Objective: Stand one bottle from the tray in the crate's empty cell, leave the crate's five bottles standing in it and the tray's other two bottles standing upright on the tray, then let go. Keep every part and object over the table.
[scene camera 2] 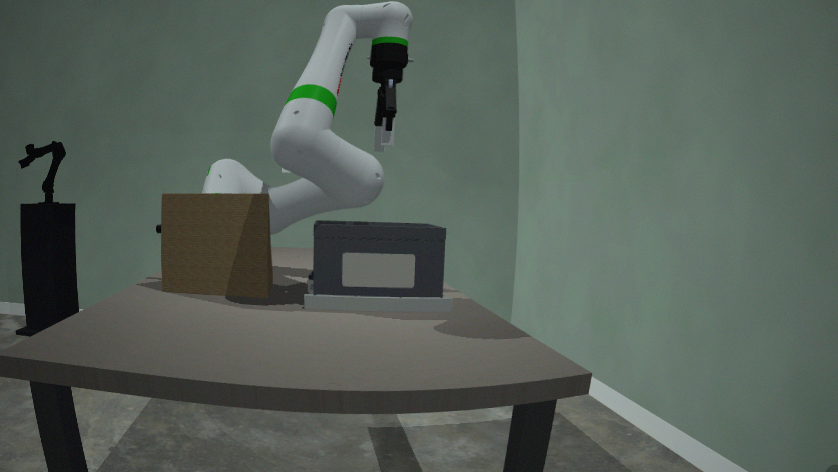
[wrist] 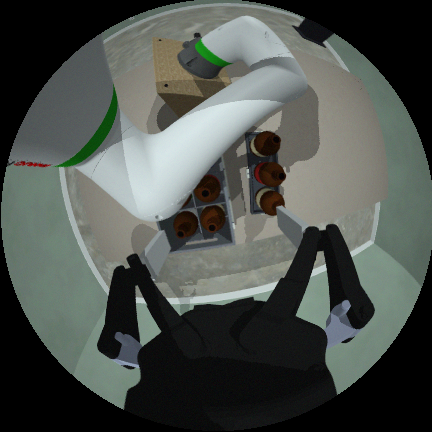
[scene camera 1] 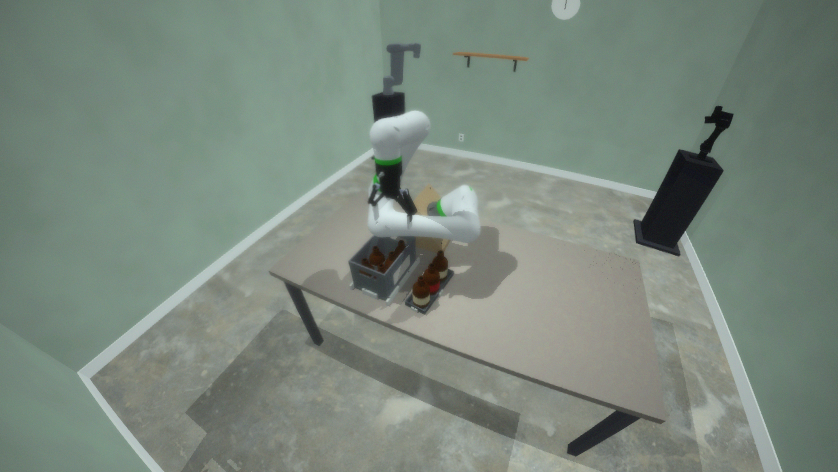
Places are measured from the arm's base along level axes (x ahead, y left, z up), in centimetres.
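Pixels of known places: gripper, fingertip midpoint: (scene camera 2: 382, 148) (wrist: 220, 228) (scene camera 1: 393, 223); arm's base, origin of the base link: (scene camera 2: 215, 236) (wrist: 197, 62) (scene camera 1: 437, 214).
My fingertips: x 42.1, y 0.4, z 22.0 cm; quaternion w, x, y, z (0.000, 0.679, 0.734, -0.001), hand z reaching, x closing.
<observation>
Ahead of a thing's pixels: the offset from my fingertips to its middle. "*": to the spot under its first point. Level surfaces: height alone.
My gripper (scene camera 1: 391, 209) (scene camera 2: 384, 143) (wrist: 220, 228) is open and empty, pointing down, high above the crate. The grey crate @(dy -7.3, dx -1.1, dz -26.2 cm) (scene camera 1: 370, 285) (scene camera 2: 328, 263) (wrist: 230, 220) stands on the table. In the wrist view, brown bottles @(dy -3.1, dx -1.5, dz -26.5 cm) (wrist: 207, 188) @(dy -2.9, dx +7.2, dz -26.5 cm) (wrist: 212, 218) @(dy -11.1, dx +7.9, dz -26.5 cm) (wrist: 185, 224) stand in its near cells and part of another shows; the arm hides the far cells. I cannot make out the empty cell. The dark tray @(* dy +15.5, dx +10.3, dz -33.3 cm) (scene camera 1: 415, 308) (wrist: 252, 197) lies beside the crate. Its three bottles stand upright: a cream-labelled one @(dy +15.4, dx +5.0, dz -26.8 cm) (scene camera 1: 421, 294) (wrist: 270, 201), a red-labelled one @(dy +15.9, dx -3.6, dz -26.8 cm) (scene camera 1: 432, 279) (wrist: 270, 174) and another cream-labelled one @(dy +15.6, dx -12.8, dz -26.8 cm) (scene camera 1: 440, 265) (wrist: 267, 143).
The arm's white link (scene camera 1: 416, 225) (wrist: 190, 145) passes low over the crate's far part. A wooden block (scene camera 2: 199, 240) (wrist: 167, 65) stands behind the crate, near the arm's base. A pale rail @(dy -17.2, dx -0.7, dz -33.5 cm) (scene camera 2: 375, 302) runs along the crate's foot. The table's @(dz -35.0 cm) (scene camera 1: 527, 316) (scene camera 2: 263, 351) front edge is close to the crate and tray.
</observation>
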